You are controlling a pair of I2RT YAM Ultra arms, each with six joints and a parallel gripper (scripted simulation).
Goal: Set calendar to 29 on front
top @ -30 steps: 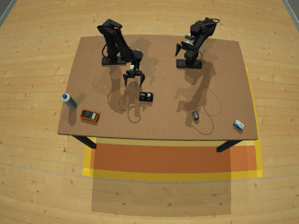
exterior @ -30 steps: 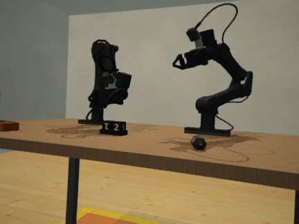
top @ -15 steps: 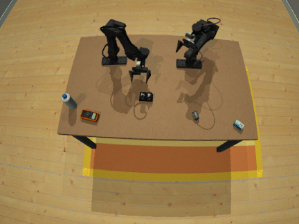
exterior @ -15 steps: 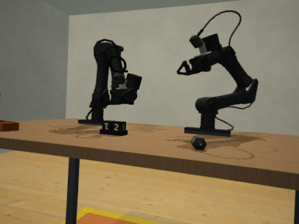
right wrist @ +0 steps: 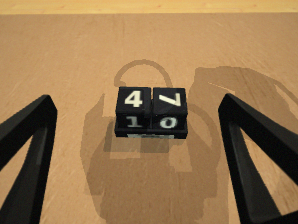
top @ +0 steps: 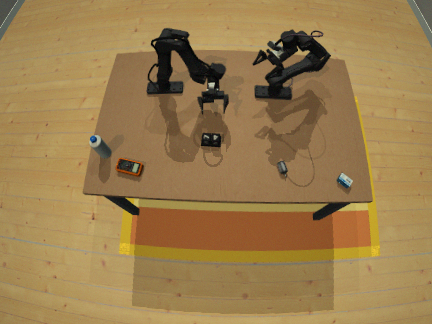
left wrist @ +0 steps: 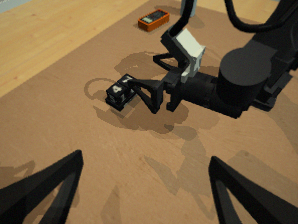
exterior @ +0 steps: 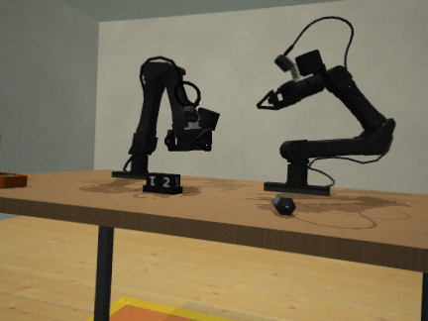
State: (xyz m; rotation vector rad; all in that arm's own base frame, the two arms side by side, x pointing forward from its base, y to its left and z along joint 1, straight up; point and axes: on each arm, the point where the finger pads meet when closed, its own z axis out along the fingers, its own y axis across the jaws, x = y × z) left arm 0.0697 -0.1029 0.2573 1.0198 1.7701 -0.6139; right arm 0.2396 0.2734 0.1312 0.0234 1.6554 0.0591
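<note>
The black calendar tray lies 80 mm ahead of my right hand, 10 mm to the right of it and 130 mm below it.
</note>
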